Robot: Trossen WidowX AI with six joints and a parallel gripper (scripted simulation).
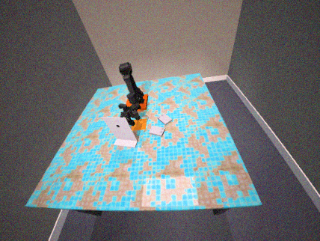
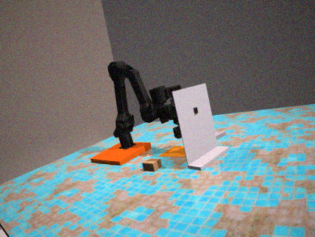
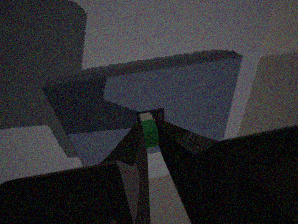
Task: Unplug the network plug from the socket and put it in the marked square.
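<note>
The orange marked square is 140 mm behind my gripper tip, 50 mm to the left of it and 160 mm below it. Also, from my gripper tip: thin pale tab 10 mm ahead; then white panel 30 mm ahead, 60 mm below; then green plug 10 mm ahead.
</note>
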